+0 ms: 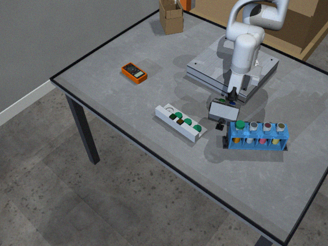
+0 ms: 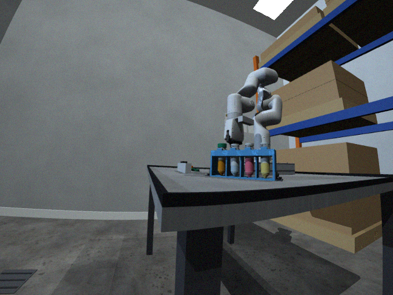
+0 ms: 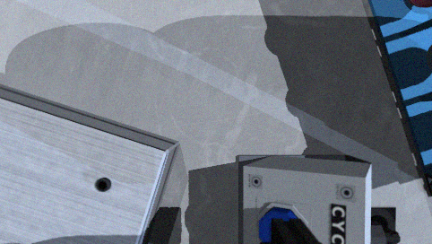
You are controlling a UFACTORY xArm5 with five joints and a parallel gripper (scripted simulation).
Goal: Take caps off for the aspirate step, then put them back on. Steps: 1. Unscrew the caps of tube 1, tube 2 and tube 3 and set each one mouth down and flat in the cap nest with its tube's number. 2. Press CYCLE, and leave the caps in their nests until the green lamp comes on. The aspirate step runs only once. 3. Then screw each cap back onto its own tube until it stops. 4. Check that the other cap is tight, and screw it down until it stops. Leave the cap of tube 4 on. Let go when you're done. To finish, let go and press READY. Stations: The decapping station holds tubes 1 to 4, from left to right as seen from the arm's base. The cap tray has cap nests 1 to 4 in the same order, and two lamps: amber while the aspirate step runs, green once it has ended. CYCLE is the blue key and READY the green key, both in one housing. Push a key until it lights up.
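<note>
The blue key is 40 mm below my hand. The rest, counted from my hand: green key: 40 mm to the right, 40 mm below, 10 mm ahead; then key housing: 50 mm below, 20 mm to the right, 20 mm ahead; then threaded neck: 140 mm to the left, 90 mm ahead, 10 mm above.
</note>
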